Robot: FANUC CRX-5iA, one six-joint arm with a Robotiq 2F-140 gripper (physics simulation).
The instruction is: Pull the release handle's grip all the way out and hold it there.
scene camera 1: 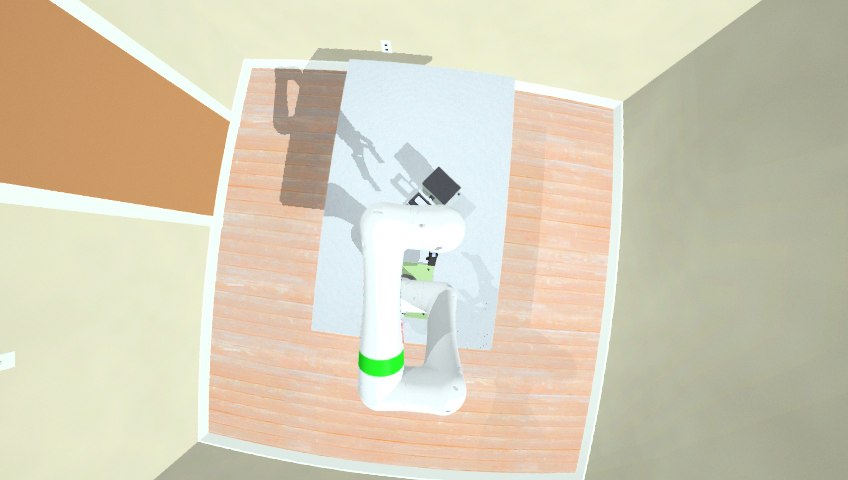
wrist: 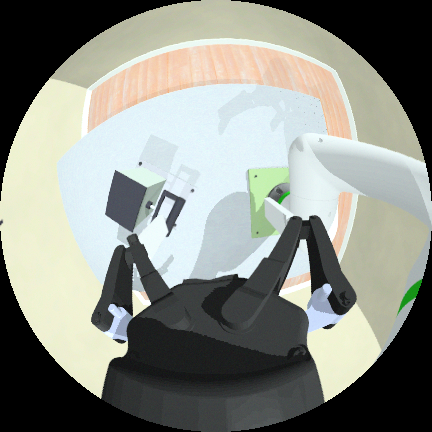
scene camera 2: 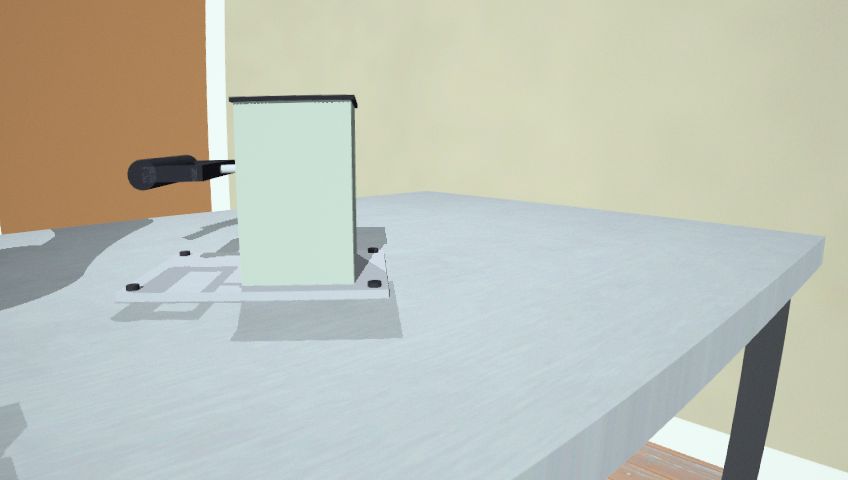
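The release handle's box [scene camera 1: 441, 185] [scene camera 2: 294, 193] [wrist: 127, 200], pale green with a dark top, stands upright on a thin plate [scene camera 2: 255, 294]. Its black frame-shaped grip [scene camera 1: 416, 197] [scene camera 2: 172, 171] [wrist: 176, 214] sticks out sideways on a short light rod [scene camera 2: 227, 168]. A small gap shows between grip and box. My gripper [wrist: 213, 215] is open and empty, its fingers wide apart. In the wrist view the left finger's pale pad overlaps the lower end of the grip; contact cannot be told. In scene camera 1 the arm hides most of the gripper, and scene camera 2 does not show it.
The box stands on the grey table [scene camera 1: 428, 118] [scene camera 2: 535, 285] [wrist: 210, 120]. The white arm [scene camera 1: 380, 297] [wrist: 315, 175] reaches over it from its green base plate [scene camera 1: 419, 272] [wrist: 257, 200]. Dark bolts sit at the corners of the box's plate. Walls surround the wooden floor.
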